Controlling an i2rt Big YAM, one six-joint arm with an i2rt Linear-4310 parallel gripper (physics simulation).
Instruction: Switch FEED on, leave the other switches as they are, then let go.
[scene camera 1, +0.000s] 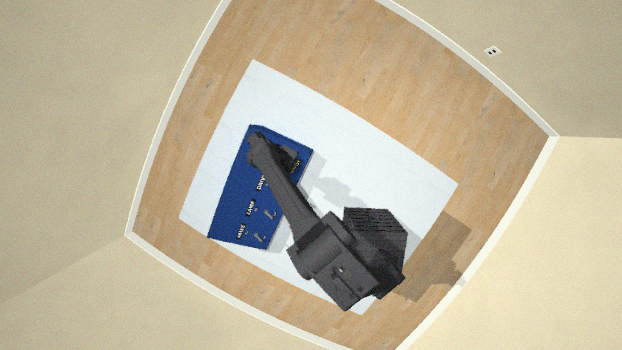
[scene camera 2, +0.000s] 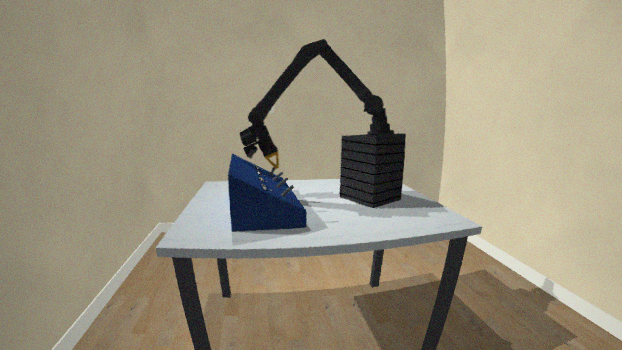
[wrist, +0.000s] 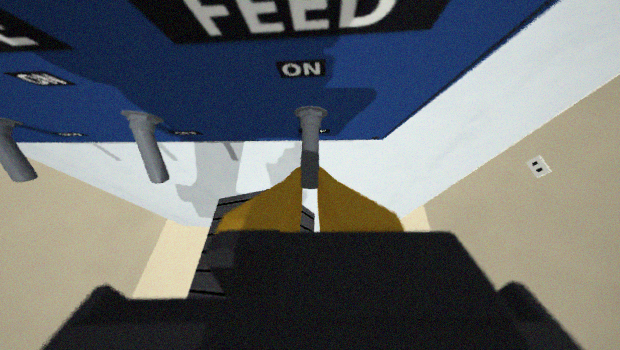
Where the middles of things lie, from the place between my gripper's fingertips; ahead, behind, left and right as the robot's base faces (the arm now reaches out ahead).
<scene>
The feed lever (wrist: 310, 133) lies 2 cm ahead of my hand and 1 cm below it. Also, from my hand: blue sloped switch panel (scene camera 1: 240, 215) 8 cm ahead, 19 cm to the left, 4 cm below; then drive lever (wrist: 155, 166) 12 cm to the left, 1 cm below.
</scene>
